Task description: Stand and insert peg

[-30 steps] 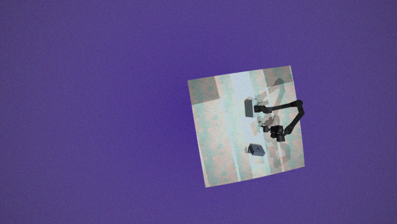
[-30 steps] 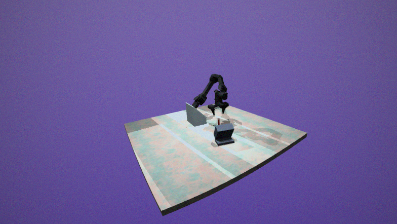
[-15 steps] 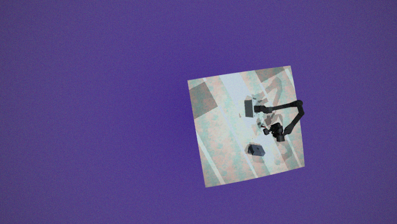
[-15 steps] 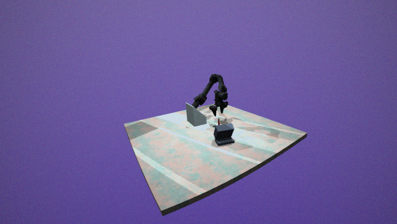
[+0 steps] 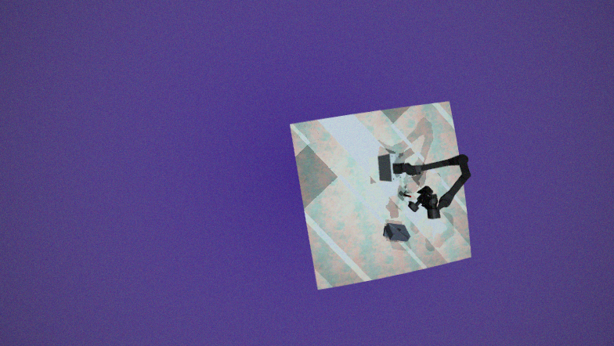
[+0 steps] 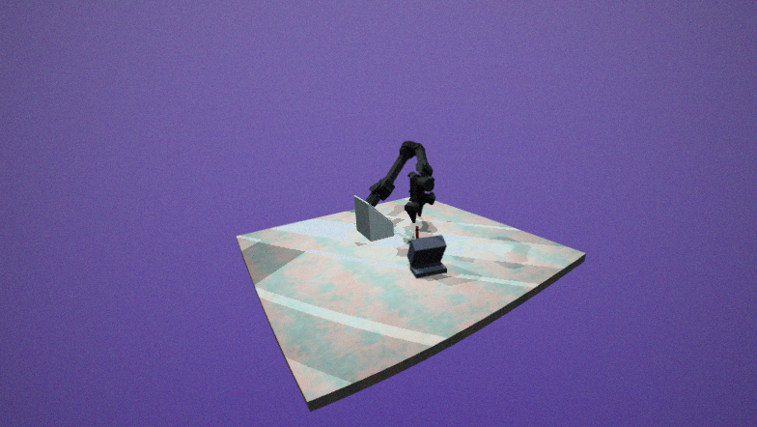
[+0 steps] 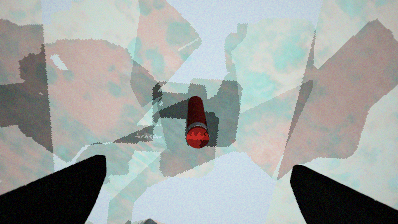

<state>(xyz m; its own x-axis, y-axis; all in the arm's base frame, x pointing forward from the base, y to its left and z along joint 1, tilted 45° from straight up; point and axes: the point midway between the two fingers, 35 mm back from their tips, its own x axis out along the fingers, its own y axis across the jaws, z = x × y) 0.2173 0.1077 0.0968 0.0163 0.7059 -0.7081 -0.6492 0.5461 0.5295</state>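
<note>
Right now my gripper tip is 60 mm above the red peg. Also, from my gripper tip: sloped grey panel: 250 mm ahead, 120 mm to the right, 30 mm below.
</note>
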